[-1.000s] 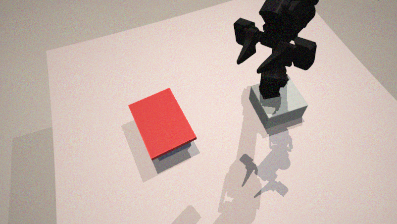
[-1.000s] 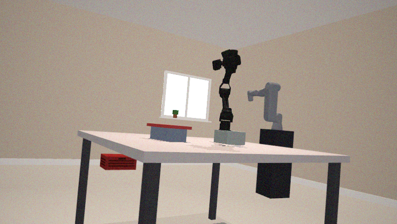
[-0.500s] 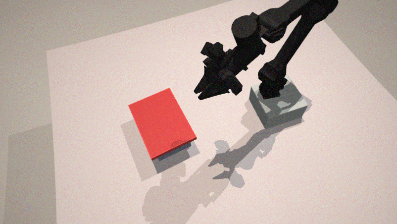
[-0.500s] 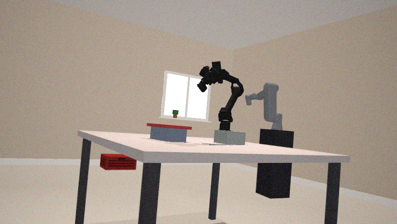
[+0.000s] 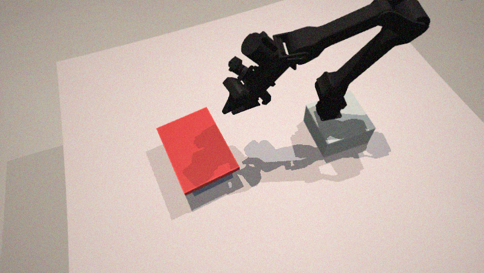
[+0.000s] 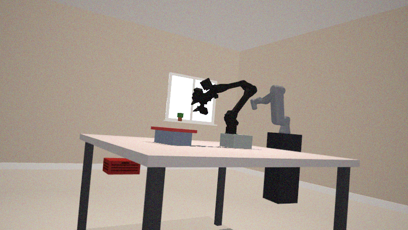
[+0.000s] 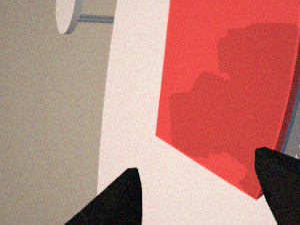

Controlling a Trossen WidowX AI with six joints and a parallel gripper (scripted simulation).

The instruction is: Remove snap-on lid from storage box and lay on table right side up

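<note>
Right now the red lid is 110 mm ahead of my gripper tip and 140 mm below it. From my gripper tip the other things lie so: blue-grey storage box: 110 mm ahead, 180 mm below.
</note>
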